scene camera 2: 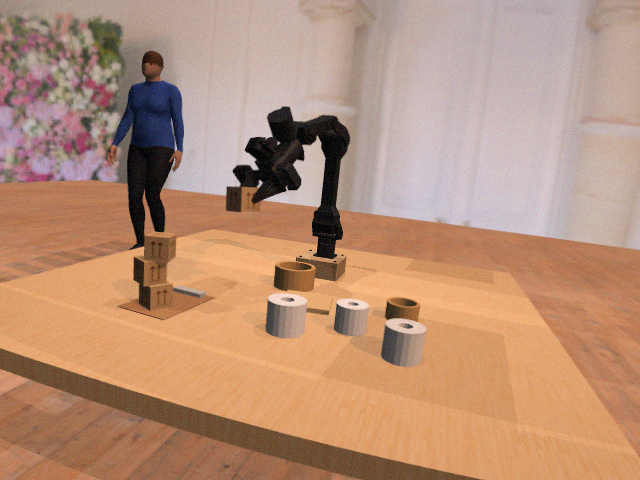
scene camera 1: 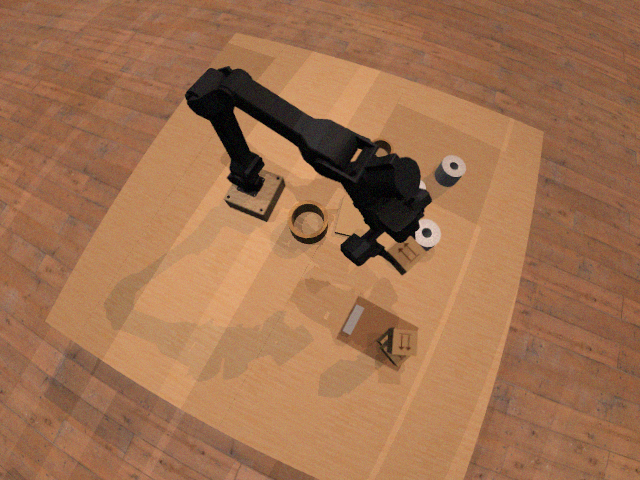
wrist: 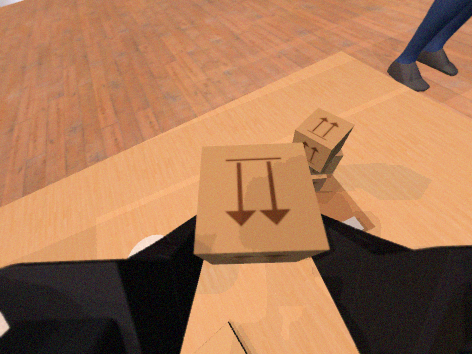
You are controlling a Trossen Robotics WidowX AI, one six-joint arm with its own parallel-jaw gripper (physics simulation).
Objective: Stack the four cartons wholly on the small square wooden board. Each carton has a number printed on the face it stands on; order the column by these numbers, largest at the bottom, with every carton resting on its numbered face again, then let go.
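Seen in the pictures: gripper, fingertip midpoint: [scene camera 2: 244, 201] [scene camera 1: 403, 254] [wrist: 253, 216]; arm's base at its link origin: [scene camera 2: 325, 255] [scene camera 1: 250, 184].
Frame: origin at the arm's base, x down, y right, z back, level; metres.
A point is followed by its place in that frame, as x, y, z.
My gripper [scene camera 1: 407, 254] {-0.192, 0.087, -0.446} [scene camera 2: 251, 191] {-0.192, 0.087, -0.446} [wrist: 253, 216] {-0.192, 0.087, -0.446} is shut on a carton [scene camera 1: 409, 250] {-0.223, 0.086, -0.450} [scene camera 2: 235, 199] {-0.197, 0.095, -0.476} [wrist: 260, 192] {-0.223, 0.092, -0.445}, held high above the table with a double-arrow face toward the wrist camera. Three more cartons stand in an uneven column on a brown sheet [scene camera 1: 376, 322] {0.055, 0.214, -0.484} [scene camera 2: 178, 306] {0.055, 0.201, -0.516} [wrist: 338, 204] {0.055, 0.271, -0.462}: the top carton [scene camera 1: 404, 341] {-0.106, 0.240, -0.529} [scene camera 2: 159, 246] {-0.086, 0.227, -0.555} [wrist: 324, 129] {-0.107, 0.239, -0.528}, the middle carton [scene camera 2: 148, 270] {-0.033, 0.245, -0.568} and the bottom carton [scene camera 2: 156, 296] {0.024, 0.228, -0.561}, turned and offset from one another. A light wooden board [scene camera 1: 351, 218] {0.045, -0.034, -0.308} [scene camera 2: 321, 302] {0.045, -0.083, -0.330} [wrist: 219, 343] {0.045, -0.018, -0.382} lies near the arm's base, partly hidden, bearing no visible carton. The numbered faces are hidden.
A grey bar [scene camera 1: 353, 319] {0.045, 0.231, -0.422} [scene camera 2: 189, 291] {0.045, 0.224, -0.434} lies on the brown sheet. White-topped rolls [scene camera 2: 285, 317] {0.013, -0.069, -0.556} [scene camera 2: 351, 318] {0.018, -0.186, -0.478} [scene camera 2: 403, 343] {0.012, -0.302, -0.574} stand near the light board, with a large wooden ring [scene camera 1: 308, 239] {0.011, 0.084, -0.224} [scene camera 2: 294, 279] {0.021, 0.016, -0.254} and a smaller ring [scene camera 2: 402, 311] {0.026, -0.282, -0.349}. A person [scene camera 2: 156, 116] stands beyond the table.
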